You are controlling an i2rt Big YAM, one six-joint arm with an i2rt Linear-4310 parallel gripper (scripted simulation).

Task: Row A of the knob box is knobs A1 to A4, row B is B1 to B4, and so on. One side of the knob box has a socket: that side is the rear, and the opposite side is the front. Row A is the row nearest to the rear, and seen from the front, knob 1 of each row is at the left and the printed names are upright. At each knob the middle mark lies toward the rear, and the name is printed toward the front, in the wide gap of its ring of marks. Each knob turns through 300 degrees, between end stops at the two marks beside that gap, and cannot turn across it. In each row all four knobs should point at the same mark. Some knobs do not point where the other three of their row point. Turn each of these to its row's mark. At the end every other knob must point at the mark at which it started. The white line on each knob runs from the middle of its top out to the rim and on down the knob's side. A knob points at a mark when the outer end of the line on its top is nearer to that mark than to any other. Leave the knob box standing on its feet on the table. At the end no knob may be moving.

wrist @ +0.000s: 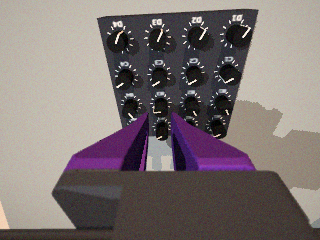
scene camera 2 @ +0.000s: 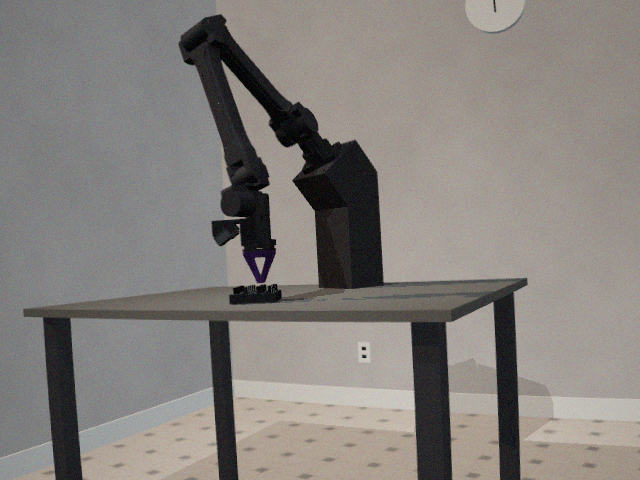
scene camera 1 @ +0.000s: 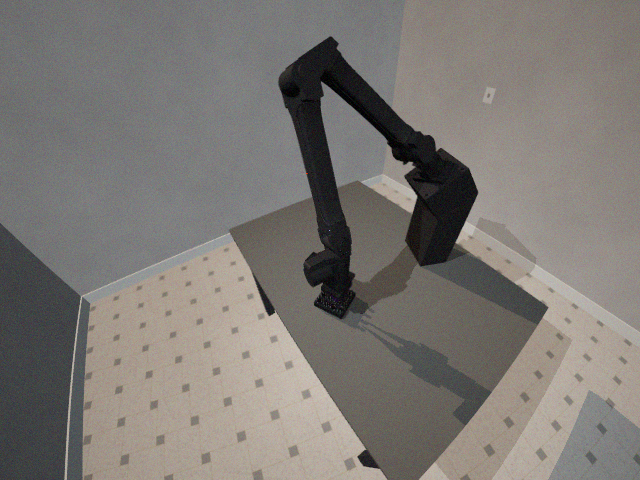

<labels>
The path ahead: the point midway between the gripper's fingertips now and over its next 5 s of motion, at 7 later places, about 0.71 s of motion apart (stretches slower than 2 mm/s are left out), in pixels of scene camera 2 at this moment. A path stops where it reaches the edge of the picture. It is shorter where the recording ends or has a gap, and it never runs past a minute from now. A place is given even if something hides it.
My gripper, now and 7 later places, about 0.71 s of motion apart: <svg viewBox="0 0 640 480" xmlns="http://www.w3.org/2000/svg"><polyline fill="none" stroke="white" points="261,282 262,283 263,288 262,280 261,268 260,264 261,269 262,279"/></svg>
</labels>
